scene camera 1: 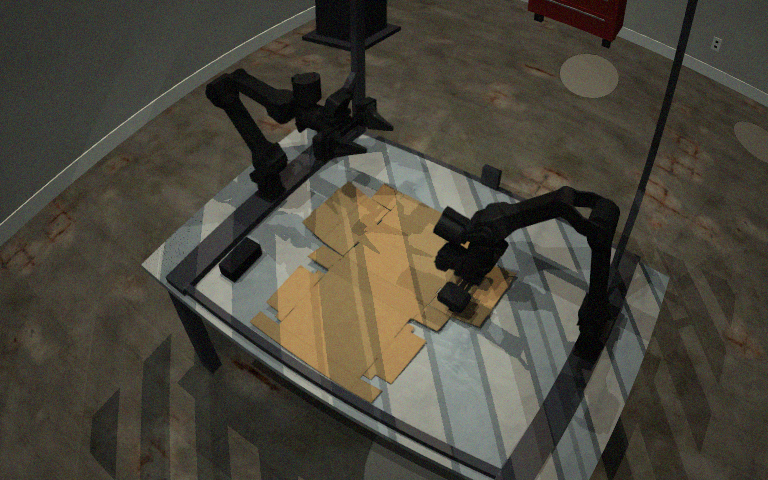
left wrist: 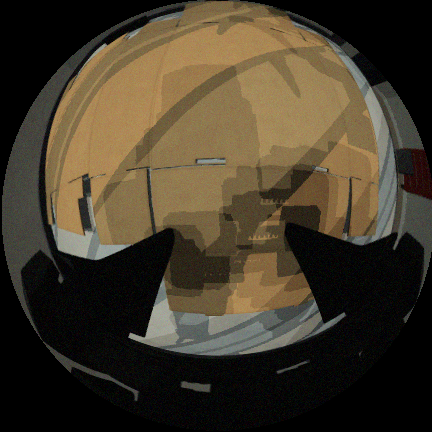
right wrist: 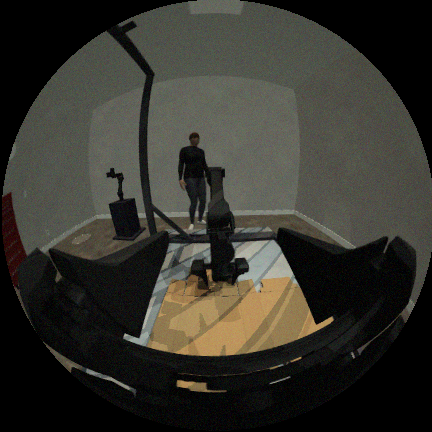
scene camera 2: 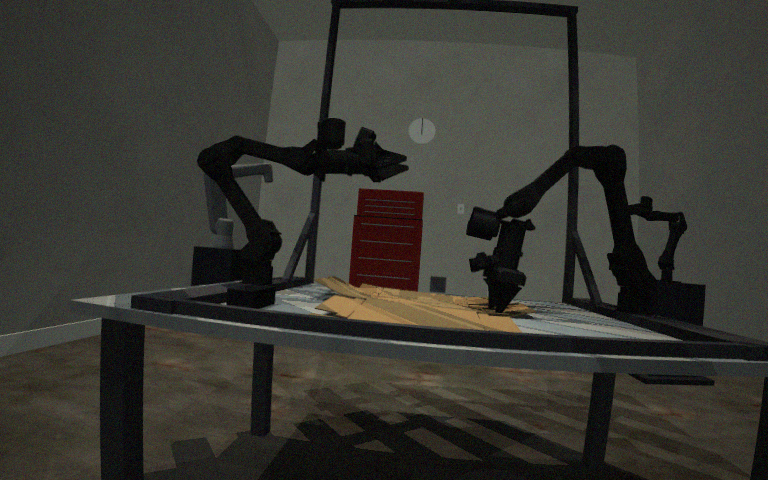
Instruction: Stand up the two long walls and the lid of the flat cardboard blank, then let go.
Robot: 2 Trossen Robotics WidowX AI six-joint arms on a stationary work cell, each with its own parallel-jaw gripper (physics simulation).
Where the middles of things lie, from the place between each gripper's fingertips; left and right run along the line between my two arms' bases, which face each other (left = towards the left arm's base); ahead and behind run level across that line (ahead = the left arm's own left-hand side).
Now: left hand 48 cm to the left of the black block (scene camera 1: 235, 264), 21 cm short of it and 2 cm below it.
I see my right gripper 32 cm above the black block, 26 cm to the left of it and 22 cm short of it.
